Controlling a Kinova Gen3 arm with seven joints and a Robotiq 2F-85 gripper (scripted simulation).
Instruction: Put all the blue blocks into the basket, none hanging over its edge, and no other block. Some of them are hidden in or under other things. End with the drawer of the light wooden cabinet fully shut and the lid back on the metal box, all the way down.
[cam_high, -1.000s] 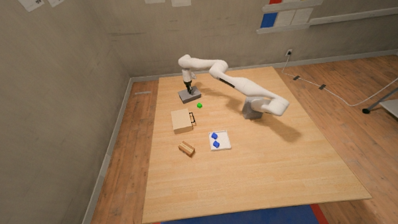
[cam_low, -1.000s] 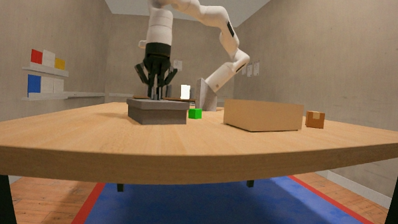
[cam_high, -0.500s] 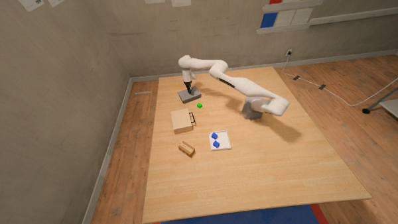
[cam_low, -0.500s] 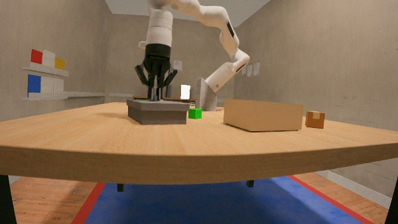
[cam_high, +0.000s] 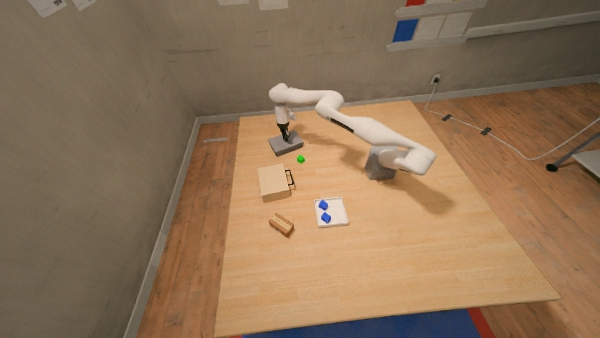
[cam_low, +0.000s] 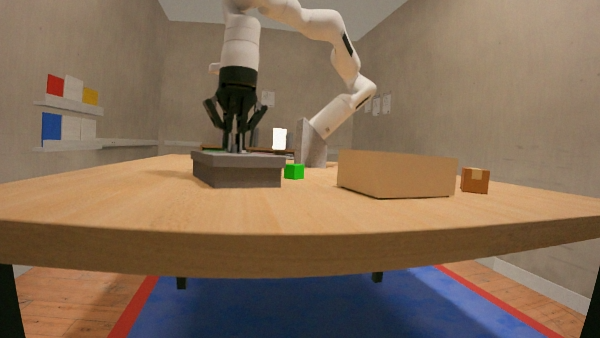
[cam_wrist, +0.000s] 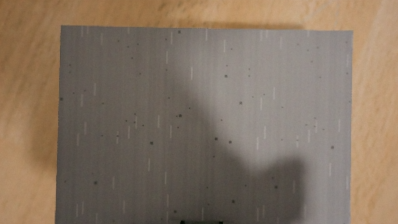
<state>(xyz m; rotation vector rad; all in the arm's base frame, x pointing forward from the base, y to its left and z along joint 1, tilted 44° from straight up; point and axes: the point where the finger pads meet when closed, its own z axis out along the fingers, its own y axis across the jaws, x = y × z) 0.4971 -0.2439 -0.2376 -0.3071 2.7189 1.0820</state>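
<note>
The grey lid lies 3 cm below my hand. The rest, counted from my hand: metal box 5 cm below; green block 7 cm behind, 15 cm to the left, 6 cm below; drawer 9 cm ahead, 30 cm to the left, 4 cm below.
</note>
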